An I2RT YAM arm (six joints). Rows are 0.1 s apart.
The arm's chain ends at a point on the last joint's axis. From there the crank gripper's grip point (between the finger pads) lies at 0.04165 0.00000 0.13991 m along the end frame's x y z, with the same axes.
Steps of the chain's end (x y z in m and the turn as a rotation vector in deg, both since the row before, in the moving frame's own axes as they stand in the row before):
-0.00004 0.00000 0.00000 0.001 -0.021 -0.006
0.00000 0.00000 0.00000 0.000 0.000 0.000
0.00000 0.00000 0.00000 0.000 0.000 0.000
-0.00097 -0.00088 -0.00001 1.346 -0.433 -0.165
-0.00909 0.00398 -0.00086 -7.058 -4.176 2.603
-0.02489 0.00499 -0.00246 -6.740 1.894 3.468
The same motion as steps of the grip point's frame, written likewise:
-0.00009 -0.00001 0.00002 0.001 -0.021 -0.006
0.00000 0.00000 0.00000 0.000 0.000 0.000
0.00000 0.00000 0.00000 0.000 0.000 0.000
-0.00203 -0.00429 0.00026 1.346 -0.433 -0.165
-0.01979 0.02299 0.00062 -7.058 -4.176 2.603
-0.02088 0.02397 -0.00502 -6.740 1.894 3.468

